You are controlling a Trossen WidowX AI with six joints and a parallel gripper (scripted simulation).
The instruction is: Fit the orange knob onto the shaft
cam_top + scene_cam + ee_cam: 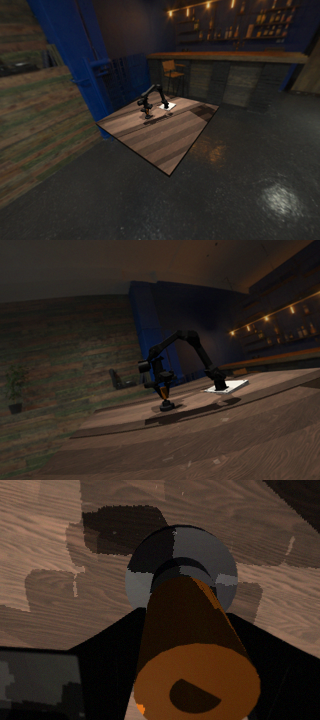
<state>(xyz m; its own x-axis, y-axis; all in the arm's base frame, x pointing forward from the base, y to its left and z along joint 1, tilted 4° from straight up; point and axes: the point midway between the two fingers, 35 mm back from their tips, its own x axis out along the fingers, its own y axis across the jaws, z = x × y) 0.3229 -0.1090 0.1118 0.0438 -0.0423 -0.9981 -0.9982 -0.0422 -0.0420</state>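
My gripper tip is 2 cm below the orange knob. From my gripper tip the other things lie so: dark round pedestal: 4 cm below.
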